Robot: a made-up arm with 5 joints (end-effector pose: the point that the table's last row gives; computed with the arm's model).
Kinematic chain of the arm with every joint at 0, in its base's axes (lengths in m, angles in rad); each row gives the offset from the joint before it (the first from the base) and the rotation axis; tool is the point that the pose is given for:
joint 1: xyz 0 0 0.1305 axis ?
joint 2: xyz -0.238 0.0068 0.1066 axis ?
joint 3: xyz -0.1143 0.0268 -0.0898 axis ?
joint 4: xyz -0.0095 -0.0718 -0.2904 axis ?
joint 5: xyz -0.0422 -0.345 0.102 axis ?
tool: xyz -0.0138 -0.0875 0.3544
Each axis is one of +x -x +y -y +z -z.
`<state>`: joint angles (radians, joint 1 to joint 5).
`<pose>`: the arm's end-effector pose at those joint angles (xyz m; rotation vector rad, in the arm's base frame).
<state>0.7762 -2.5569 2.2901 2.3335 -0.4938</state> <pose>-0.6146 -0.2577 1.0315 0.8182 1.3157 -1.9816</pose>
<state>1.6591 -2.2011 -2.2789 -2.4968 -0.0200</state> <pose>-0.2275 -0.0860 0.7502 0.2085 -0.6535 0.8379</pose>
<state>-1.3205 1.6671 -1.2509 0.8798 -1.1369</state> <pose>-0.6492 -0.8517 0.0697 1.7495 0.6862 0.0987</pose>
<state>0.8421 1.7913 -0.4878 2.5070 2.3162</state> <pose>0.3382 0.9761 0.4074 -1.8196 -1.3360 -1.4709</pose>
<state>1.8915 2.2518 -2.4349 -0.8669 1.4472</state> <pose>-0.1026 0.2555 0.1855 -1.2961 -2.6598 0.8104</pose>
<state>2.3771 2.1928 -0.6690 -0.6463 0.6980</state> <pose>0.2487 0.4904 0.1106 -2.1070 0.8474 2.0919</pose>
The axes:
joint 1: -z
joint 2: +x
joint 3: +z
joint 4: +x
joint 5: -z

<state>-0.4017 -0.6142 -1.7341 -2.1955 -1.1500</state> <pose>0.2495 -0.1643 0.0159 -0.9782 1.8225 -0.7608</pose>
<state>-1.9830 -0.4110 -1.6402 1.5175 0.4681</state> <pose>0.4932 -0.7596 -0.5379 1.5247 0.2975 0.2130</pose>
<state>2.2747 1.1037 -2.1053 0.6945 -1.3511</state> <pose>0.9066 0.4512 0.4128 -0.2314 1.2355 2.6523</pose>
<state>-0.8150 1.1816 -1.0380 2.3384 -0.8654</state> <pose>-0.9709 0.3003 -0.1735 2.3636 -0.8177 -1.1145</pose>
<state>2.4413 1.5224 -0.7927 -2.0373 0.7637</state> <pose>0.2213 -0.1521 0.7009 0.3770 1.2993 -2.7201</pose>
